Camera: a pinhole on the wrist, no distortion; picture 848 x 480 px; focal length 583.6 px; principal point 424.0 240.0 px. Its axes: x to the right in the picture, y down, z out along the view. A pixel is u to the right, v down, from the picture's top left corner.
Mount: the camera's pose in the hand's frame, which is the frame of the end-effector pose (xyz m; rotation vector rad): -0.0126 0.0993 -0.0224 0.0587 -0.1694 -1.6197
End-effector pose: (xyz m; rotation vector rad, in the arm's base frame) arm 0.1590 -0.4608 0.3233 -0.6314 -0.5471 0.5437
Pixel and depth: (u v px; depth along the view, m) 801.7 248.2 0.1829
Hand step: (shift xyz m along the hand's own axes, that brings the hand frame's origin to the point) -0.0428 -0.0053 0.1663
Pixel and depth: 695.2 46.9 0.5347
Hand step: -0.2775 -0.1006 0.4961
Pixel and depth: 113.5 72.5 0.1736
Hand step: -0.0811 0.2064 0.1356
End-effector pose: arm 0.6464 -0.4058 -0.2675 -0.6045 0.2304 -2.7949
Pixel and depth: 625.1 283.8 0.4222
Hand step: -0.0495 -0.0161 0.4086
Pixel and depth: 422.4 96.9 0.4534
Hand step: -0.1866 0.1391 0.4089
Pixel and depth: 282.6 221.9 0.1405
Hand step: -0.0349 0.1437 0.1134
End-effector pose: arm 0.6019 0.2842 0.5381 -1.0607 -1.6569 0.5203
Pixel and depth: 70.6 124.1 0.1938
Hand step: -0.0714 0.2323 0.1556
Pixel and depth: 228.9 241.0 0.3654
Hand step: -0.0567 0.2478 0.3304
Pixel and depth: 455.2 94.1 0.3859
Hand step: -0.1638 0.1117 0.3459
